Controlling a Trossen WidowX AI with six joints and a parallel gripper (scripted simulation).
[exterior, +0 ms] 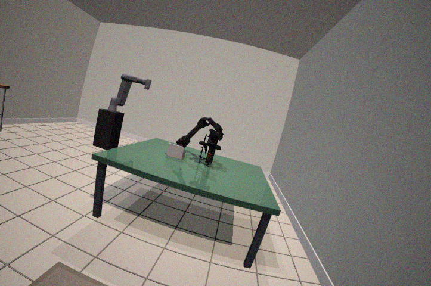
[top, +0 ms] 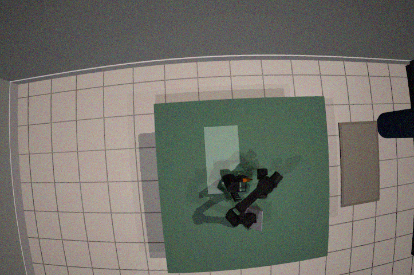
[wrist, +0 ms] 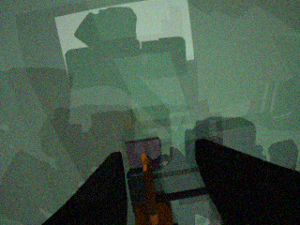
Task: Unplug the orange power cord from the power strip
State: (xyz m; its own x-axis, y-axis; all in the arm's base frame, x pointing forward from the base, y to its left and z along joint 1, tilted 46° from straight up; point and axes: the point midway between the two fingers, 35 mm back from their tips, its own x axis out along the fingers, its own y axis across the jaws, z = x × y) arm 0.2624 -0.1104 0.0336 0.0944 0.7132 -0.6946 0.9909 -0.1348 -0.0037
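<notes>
Now: the orange plug 10 cm to the left of my gripper tip, 1 cm below it and 1 cm ahead of it.
</notes>
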